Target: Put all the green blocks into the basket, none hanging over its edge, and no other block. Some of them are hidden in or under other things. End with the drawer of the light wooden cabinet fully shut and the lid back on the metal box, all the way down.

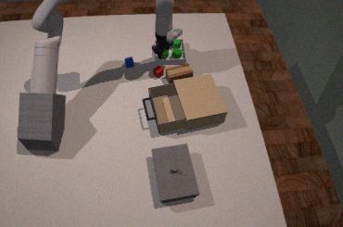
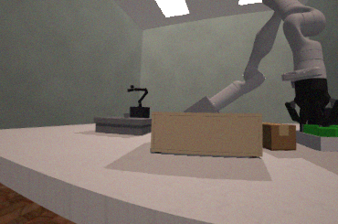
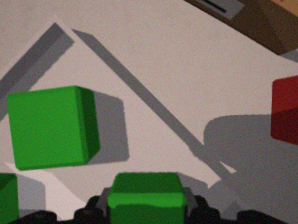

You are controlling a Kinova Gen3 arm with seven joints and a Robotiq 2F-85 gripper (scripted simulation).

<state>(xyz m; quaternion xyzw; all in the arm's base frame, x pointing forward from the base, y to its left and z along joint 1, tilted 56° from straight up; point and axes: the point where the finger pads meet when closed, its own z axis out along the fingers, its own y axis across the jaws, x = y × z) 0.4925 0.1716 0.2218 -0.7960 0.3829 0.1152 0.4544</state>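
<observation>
The basket lies 30 mm ahead of my hand, 30 mm to the left of it and 20 mm below it. Round my hand: blue block (160 mm behind, 30 mm to the right, 10 mm below); cardboard box (60 mm ahead, 130 mm to the right); red block (30 mm behind, 100 mm to the right, 10 mm below).
</observation>
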